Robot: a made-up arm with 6 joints.
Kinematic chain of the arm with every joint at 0, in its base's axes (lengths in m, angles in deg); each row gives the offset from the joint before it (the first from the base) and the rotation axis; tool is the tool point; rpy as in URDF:
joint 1: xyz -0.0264 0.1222 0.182 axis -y
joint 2: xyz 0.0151 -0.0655 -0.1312 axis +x
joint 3: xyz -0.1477 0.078 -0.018 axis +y
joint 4: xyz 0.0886 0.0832 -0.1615 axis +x
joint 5: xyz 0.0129 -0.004 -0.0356 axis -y
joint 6: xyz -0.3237 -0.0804 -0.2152 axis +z
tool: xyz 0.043 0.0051 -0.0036 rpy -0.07 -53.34 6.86
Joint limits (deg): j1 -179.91..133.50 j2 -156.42..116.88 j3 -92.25..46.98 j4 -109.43..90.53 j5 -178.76..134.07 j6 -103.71..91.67
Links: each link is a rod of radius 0.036 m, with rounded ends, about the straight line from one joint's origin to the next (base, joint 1, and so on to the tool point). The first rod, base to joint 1, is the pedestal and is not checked.
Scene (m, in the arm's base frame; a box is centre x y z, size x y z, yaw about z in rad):
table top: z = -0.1
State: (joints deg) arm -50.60 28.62 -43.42 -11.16 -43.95 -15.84
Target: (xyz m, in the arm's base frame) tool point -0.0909 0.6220 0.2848
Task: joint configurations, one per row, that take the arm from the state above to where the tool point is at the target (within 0.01 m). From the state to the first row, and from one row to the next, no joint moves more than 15 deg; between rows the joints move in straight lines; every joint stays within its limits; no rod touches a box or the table.
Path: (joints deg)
1: -55.59 39.24 -36.48 1.05 -29.38 -16.09
2: -60.58 49.85 -29.54 13.25 -14.81 -16.34
3: -65.58 60.47 -22.60 25.46 -0.24 -16.58
4: -70.57 71.08 -15.66 37.67 14.33 -16.83

